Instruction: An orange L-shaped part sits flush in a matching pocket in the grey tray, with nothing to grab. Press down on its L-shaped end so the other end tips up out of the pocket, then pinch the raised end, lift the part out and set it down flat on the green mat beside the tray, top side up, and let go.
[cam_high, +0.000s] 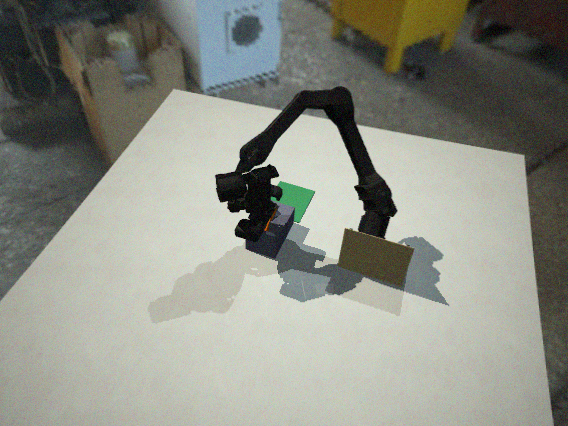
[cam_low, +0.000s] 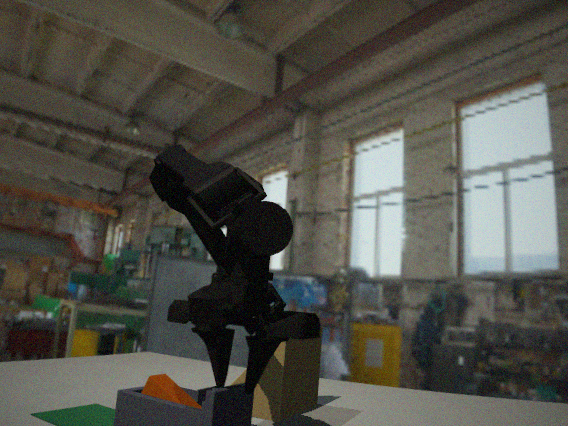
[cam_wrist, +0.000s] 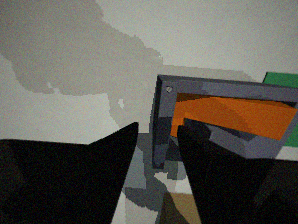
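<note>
Right now the orange L-shaped part is 1 cm behind my gripper tip, 5 cm to the right of it and 4 cm below it. Round my gripper tip: green mat 3 cm behind, 23 cm to the right, 10 cm below.
</note>
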